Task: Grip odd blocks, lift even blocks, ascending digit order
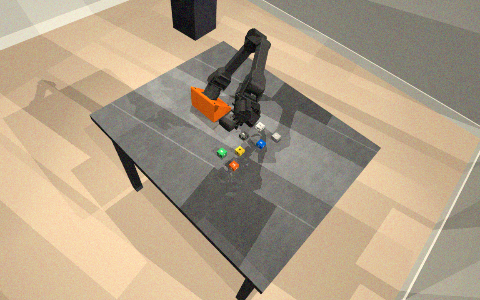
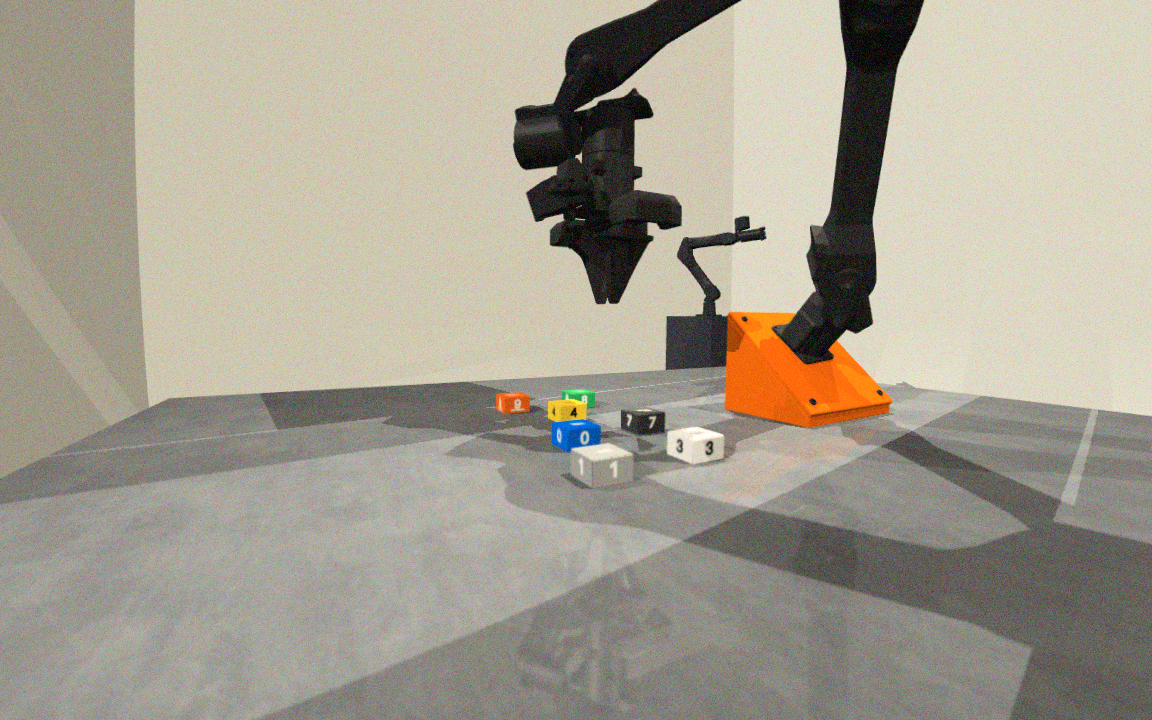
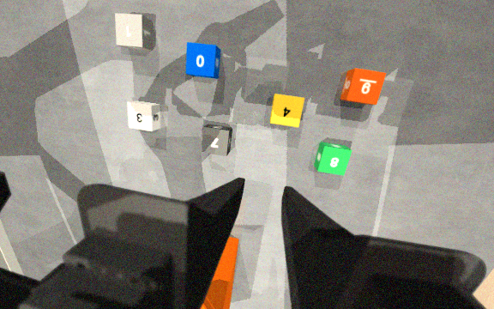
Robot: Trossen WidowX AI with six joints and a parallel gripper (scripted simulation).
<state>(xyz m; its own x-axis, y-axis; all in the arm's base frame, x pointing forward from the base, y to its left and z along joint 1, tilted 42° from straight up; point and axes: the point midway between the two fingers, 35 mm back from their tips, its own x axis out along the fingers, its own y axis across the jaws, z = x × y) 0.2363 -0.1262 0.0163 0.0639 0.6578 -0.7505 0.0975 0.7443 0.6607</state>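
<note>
Right now the green block is 20 mm behind my gripper tip, 80 mm to the right of it and 120 mm below it. The rest, counted from my gripper tip: black 7 block (60 mm to the left, 120 mm below); then blue 0 block (90 mm ahead, 80 mm to the left, 120 mm below); then yellow 4 block (40 mm ahead, 20 mm to the right, 120 mm below).
</note>
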